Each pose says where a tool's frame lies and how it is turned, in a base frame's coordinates. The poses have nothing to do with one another.
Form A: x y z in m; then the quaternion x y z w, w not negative.
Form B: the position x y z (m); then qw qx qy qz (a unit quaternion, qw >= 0). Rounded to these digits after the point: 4 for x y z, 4 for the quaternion.
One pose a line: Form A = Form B
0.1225 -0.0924 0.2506 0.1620 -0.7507 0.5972 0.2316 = 0.1225 -0.0924 0.2506 0.2316 0.1620 -0.7507 0.5972
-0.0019 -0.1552 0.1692 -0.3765 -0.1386 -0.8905 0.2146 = -0.0019 -0.1552 0.1692 0.2146 -0.3765 -0.1386 -0.8905
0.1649 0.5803 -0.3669 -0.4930 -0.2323 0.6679 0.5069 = 0.1649 0.5803 -0.3669 0.5069 -0.4930 -0.2323 0.6679
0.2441 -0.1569 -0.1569 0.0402 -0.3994 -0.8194 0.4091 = 0.2441 -0.1569 -0.1569 0.4091 0.0402 -0.3994 -0.8194
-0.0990 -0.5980 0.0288 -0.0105 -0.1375 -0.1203 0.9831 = -0.0990 -0.5980 0.0288 0.9831 -0.0105 -0.1375 -0.1203
